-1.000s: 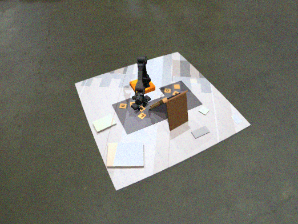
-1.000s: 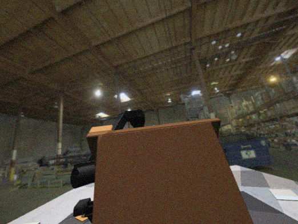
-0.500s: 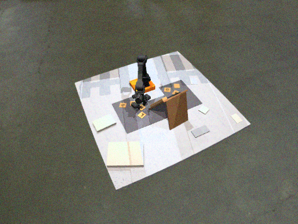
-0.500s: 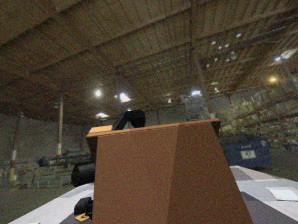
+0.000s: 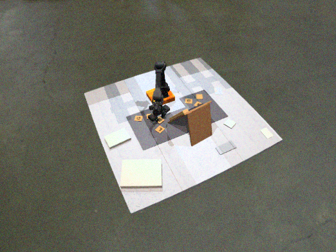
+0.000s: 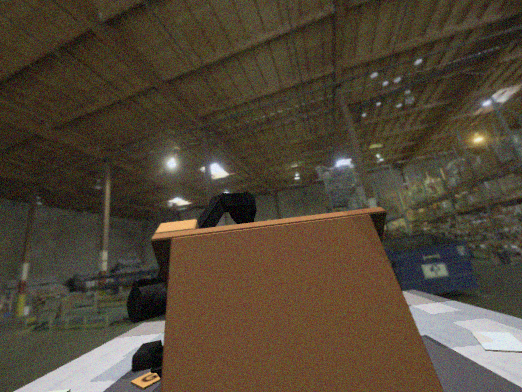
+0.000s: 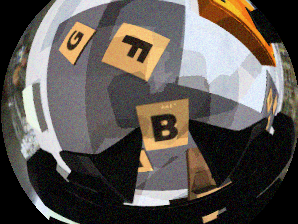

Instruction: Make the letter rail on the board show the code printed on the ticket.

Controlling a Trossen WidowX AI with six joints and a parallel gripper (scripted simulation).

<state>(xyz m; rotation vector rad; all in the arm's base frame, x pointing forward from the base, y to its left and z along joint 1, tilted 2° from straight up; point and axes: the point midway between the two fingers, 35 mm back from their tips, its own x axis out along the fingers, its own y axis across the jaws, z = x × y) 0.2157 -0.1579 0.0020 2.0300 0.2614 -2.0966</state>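
Right now the dark mat is 1 cm behind my gripper tip, 15 cm to the left of it and 1 cm below it. From my gripper tip the other things lie so: grey plate (48 cm ahead, 32 cm to the left, 1 cm below); then white ticket (9 cm ahead, 20 cm to the left, 7 cm above).
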